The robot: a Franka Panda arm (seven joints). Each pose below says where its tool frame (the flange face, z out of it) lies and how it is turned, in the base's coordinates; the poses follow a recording.
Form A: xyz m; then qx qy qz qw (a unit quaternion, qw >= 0).
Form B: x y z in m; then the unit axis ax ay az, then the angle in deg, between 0 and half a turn. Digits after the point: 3 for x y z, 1 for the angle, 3 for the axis.
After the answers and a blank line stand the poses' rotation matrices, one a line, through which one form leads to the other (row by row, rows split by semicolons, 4 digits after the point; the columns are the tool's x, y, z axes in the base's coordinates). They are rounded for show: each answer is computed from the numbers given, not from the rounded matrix.
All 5 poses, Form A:
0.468, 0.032, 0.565, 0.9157, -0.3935, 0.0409, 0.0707
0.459, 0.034, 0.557, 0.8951, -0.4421, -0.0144, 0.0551
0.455, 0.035, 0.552, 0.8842, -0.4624, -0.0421, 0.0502
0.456, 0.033, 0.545, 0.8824, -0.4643, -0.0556, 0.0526
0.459, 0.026, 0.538, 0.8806, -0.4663, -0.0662, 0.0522
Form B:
0.468, 0.032, 0.565, 0.918, -0.394, 0.041, 171.9
0.459, 0.034, 0.557, 0.897, -0.443, -0.014, 173.7
0.455, 0.035, 0.552, 0.885, -0.463, -0.042, 174.2
0.456, 0.033, 0.545, 0.884, -0.465, -0.056, 174.0
0.459, 0.026, 0.538, 0.882, -0.467, -0.066, 174.0

0.6870 -0.7264 0.0193; -0.7149 -0.6803 -0.1617; 0.1305 0.0973 -0.9867
0.6086 -0.7899 -0.0745; -0.7931 -0.6030 -0.0859; 0.0229 0.1114 -0.9935
0.5688 -0.8135 -0.1209; -0.8220 -0.5673 -0.0498; -0.0280 0.1277 -0.9914
0.5627 -0.8135 -0.1470; -0.8252 -0.5633 -0.0412; -0.0493 0.1444 -0.9883
0.5564 -0.8143 -0.1653; -0.8282 -0.5597 -0.0302; -0.0679 0.1537 -0.9858

